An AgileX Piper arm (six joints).
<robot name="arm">
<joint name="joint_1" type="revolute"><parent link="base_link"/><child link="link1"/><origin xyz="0 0 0.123" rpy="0 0 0"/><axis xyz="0 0 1"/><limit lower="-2.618" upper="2.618"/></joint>
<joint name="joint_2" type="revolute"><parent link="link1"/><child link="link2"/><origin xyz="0 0 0" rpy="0 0 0"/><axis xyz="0 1 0"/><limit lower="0" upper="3.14"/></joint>
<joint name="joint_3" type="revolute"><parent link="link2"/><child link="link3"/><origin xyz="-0.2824 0 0.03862" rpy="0 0 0"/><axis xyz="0 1 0"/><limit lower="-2.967" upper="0"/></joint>
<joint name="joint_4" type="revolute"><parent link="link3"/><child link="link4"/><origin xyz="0.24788 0 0.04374" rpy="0 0 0"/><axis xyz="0.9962 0 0.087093"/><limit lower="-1.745" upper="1.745"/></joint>
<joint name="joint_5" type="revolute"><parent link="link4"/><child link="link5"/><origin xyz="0 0 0" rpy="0 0 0"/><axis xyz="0 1 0"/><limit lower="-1.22" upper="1.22"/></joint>
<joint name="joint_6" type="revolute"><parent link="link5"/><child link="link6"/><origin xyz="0.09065 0 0.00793" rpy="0 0 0"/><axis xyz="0.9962 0 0.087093"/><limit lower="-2.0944" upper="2.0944"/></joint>
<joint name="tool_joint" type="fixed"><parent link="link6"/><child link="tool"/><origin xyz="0 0 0" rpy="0 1.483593 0"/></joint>
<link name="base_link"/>
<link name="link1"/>
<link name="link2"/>
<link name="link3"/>
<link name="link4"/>
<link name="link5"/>
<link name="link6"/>
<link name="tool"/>
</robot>
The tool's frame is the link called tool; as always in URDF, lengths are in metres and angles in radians.
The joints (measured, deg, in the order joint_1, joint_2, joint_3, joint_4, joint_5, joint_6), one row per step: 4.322 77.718 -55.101 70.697 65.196 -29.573; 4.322 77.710 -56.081 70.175 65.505 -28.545; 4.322 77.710 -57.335 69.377 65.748 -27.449; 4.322 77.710 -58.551 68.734 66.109 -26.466; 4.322 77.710 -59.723 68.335 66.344 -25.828; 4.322 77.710 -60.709 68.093 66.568 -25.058; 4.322 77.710 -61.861 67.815 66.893 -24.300; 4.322 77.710 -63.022 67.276 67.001 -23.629; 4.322 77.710 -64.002 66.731 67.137 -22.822; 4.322 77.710 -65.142 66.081 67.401 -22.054; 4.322 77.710 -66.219 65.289 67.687 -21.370
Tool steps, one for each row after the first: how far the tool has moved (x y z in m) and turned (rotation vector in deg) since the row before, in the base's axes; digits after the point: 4 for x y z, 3 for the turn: 0.0009 0.0000 0.0041 -0.095 -0.011 0.007; 0.0012 -0.0002 0.0050 -0.346 -0.260 -0.017; 0.0010 0.0000 0.0051 -0.210 -0.265 0.077; 0.0011 0.0000 0.0052 -0.095 -0.551 0.038; 0.0008 0.0001 0.0045 0.071 -0.243 -0.067; 0.0008 0.0001 0.0053 0.058 -0.381 0.035; 0.0010 -0.0002 0.0050 -0.254 -0.570 -0.085; 0.0007 -0.0002 0.0041 -0.235 -0.261 -0.126; 0.0005 -0.0002 0.0047 -0.326 -0.411 0.009; 0.0004 -0.0003 0.0042 -0.496 -0.422 0.065
